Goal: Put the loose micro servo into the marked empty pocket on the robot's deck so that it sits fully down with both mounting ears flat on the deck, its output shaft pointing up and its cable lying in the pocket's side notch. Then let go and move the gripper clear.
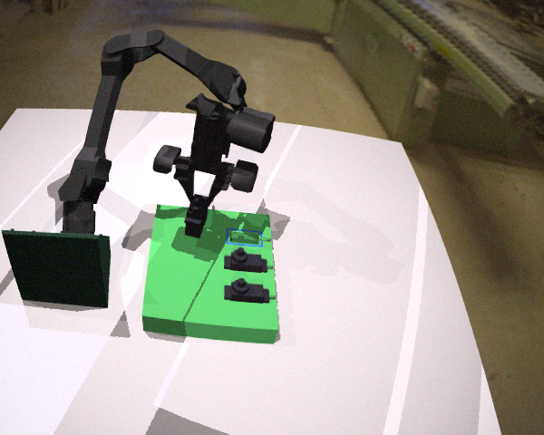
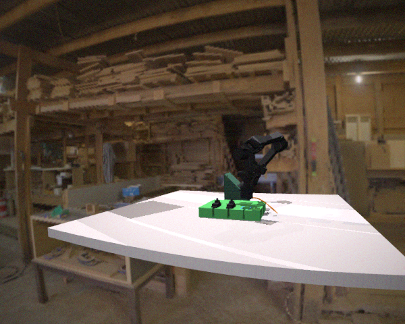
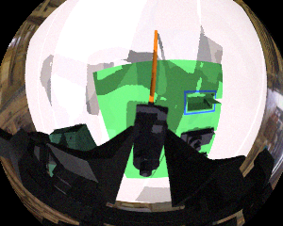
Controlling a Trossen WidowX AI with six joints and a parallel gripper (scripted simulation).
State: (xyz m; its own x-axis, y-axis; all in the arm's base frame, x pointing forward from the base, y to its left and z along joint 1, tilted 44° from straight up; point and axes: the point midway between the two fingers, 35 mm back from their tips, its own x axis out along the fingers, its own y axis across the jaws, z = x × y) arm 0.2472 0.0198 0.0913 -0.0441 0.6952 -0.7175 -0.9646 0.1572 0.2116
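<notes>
The green deck is 100 mm below my gripper tip, 70 mm to the right of it and 20 mm behind it.
</notes>
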